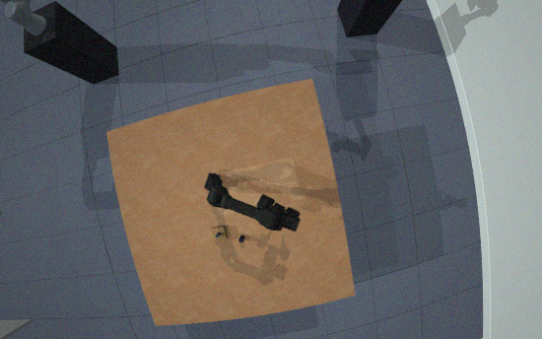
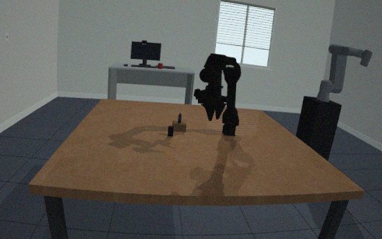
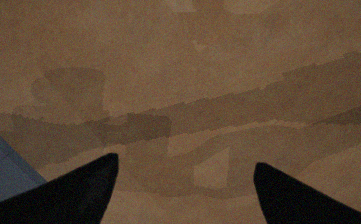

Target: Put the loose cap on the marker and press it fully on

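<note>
The dark marker cap is 25 cm to the right of my gripper tip, 16 cm ahead of it and 15 cm below it. From my gripper tip the other things lie so: tan holder block 37 cm to the right, 15 cm below, 11 cm ahead.
</note>
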